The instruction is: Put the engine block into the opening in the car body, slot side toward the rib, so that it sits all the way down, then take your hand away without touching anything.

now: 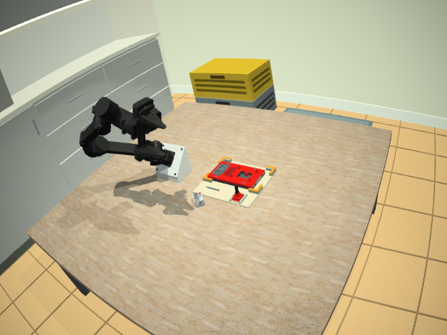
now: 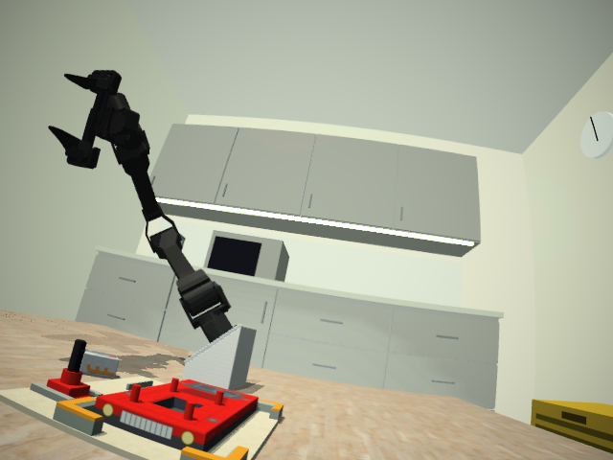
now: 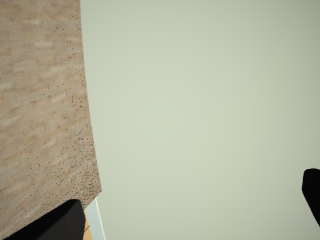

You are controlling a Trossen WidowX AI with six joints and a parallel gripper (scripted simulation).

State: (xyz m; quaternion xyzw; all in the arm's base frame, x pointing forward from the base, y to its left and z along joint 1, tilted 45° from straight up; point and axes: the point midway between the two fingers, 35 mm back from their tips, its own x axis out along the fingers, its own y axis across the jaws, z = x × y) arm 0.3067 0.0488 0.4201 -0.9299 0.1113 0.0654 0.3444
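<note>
My gripper tip is now 37 cm above the grey engine block, 16 cm to the right of it and 13 cm past it.
</note>
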